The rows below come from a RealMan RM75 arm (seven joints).
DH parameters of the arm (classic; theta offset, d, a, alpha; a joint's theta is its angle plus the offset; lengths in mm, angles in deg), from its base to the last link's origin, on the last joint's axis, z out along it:
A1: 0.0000 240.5 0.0 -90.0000
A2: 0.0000 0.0 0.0 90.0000
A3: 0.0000 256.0 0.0 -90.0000
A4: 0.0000 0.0 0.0 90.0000
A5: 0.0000 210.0 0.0 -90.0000
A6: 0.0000 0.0 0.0 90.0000
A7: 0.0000 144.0 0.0 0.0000
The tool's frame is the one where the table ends.
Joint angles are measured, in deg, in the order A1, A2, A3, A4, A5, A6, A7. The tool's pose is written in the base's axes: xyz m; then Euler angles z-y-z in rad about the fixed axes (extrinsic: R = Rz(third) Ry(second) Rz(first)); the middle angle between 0 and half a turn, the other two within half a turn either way. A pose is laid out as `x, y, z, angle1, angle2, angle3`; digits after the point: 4 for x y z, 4 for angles.
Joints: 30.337, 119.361, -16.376, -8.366, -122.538, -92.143, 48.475
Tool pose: 0.2677, 0.2762, -0.0587, -0.1683, 2.3137, 2.5698
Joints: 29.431, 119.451, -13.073, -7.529, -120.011, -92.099, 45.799
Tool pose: 0.2699, 0.2801, -0.0521, -0.2444, 2.2258, 2.4867
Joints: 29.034, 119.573, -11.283, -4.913, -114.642, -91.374, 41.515
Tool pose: 0.2679, 0.2861, -0.0481, -0.3186, 2.1135, 2.4100
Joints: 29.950, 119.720, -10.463, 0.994, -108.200, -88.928, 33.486
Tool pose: 0.2581, 0.2938, -0.0546, -0.3982, 2.0079, 2.3460
